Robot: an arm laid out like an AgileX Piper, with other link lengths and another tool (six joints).
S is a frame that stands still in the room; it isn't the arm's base.
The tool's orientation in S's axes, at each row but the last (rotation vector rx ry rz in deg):
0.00, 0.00, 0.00
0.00, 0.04, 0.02
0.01, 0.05, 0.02
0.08, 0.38, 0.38
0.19, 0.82, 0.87
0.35, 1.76, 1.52
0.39, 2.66, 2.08
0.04, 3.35, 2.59
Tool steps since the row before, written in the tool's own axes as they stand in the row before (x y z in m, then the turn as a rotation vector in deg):
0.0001, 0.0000, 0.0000, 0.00, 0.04, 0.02
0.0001, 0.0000, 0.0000, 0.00, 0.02, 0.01
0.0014, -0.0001, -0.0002, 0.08, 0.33, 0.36
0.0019, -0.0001, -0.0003, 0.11, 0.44, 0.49
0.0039, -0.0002, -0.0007, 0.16, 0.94, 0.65
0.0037, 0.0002, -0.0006, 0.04, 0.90, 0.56
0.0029, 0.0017, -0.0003, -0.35, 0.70, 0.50
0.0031, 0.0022, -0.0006, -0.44, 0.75, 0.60
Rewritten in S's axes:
0.0001, 0.0000, 0.0000, 0.00, 0.04, 0.02
0.0001, 0.0000, 0.0000, 0.00, 0.02, 0.01
0.0014, -0.0001, -0.0002, 0.08, 0.33, 0.36
0.0019, -0.0001, -0.0003, 0.11, 0.44, 0.49
0.0039, -0.0001, -0.0008, 0.16, 0.94, 0.65
0.0037, 0.0003, -0.0007, 0.03, 0.90, 0.56
0.0028, 0.0018, -0.0004, -0.35, 0.68, 0.52
0.0030, 0.0023, -0.0008, -0.44, 0.73, 0.63

